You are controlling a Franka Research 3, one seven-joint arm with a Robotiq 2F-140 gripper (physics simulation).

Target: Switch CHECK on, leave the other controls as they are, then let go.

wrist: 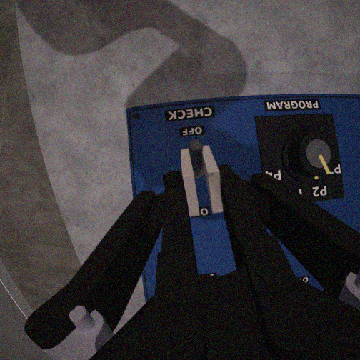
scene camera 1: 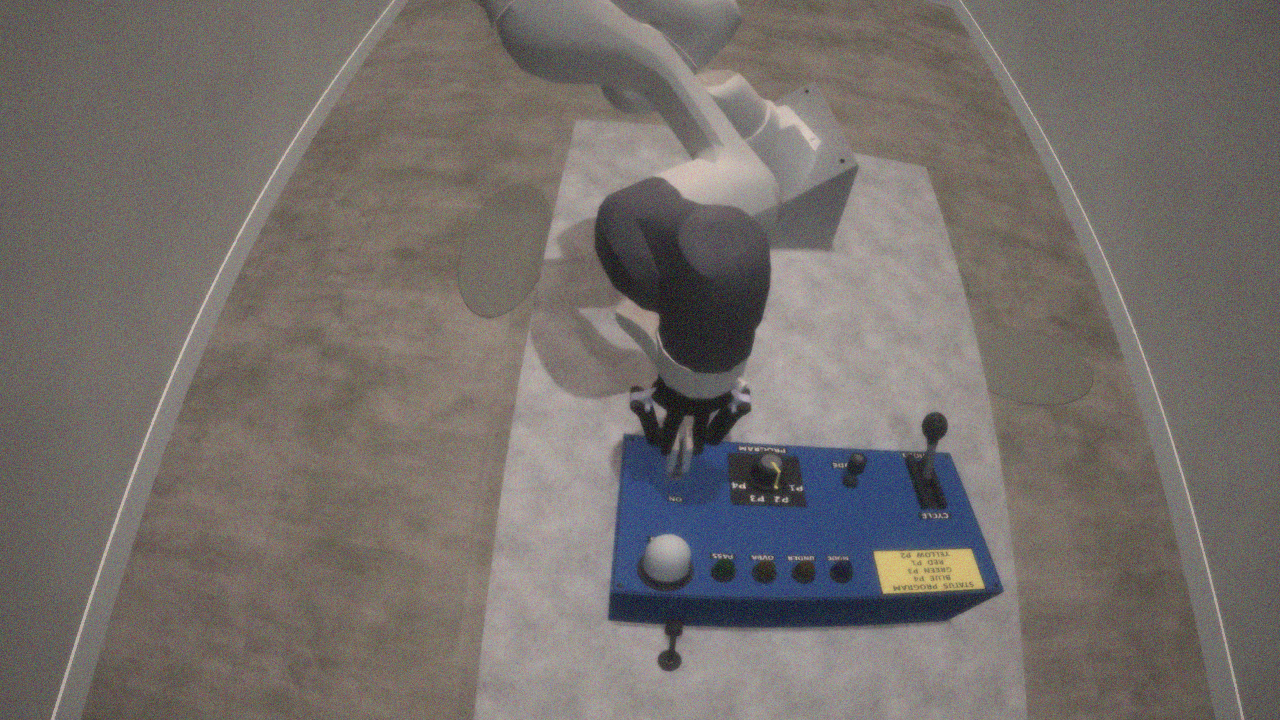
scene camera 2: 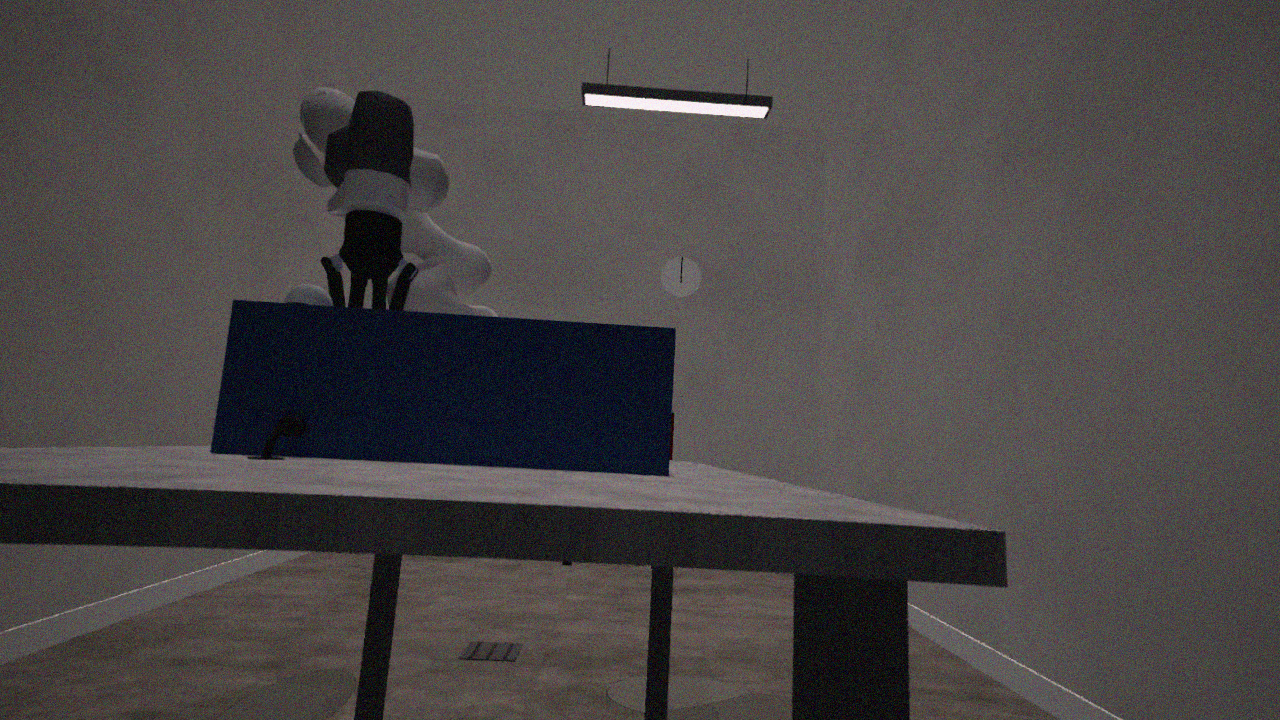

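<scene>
The blue control panel [scene camera 1: 644, 512] [scene camera 2: 447, 394] [wrist: 150, 150] bears the CHECK toggle [wrist: 196, 147], a short dark lever whose tip leans to the OFF label [wrist: 191, 131] in the wrist view. Part of the ON label shows beyond the pads in that view. My gripper [scene camera 1: 679, 460] [wrist: 196, 161] is shut on the CHECK lever, with one pale pad on each side of it. In scene camera 1 the fingers hide the lever; in scene camera 2 the panel hides the fingertips.
Beside CHECK is the PROGRAM knob [scene camera 1: 771, 467] [wrist: 318, 152], its yellow mark near P1. Farther along stand a small toggle [scene camera 1: 856, 462] and the tall CYCLE lever [scene camera 1: 933, 426]. A white dome [scene camera 1: 666, 557], several dark lamps and a yellow label [scene camera 1: 930, 571] lie along the panel's other side.
</scene>
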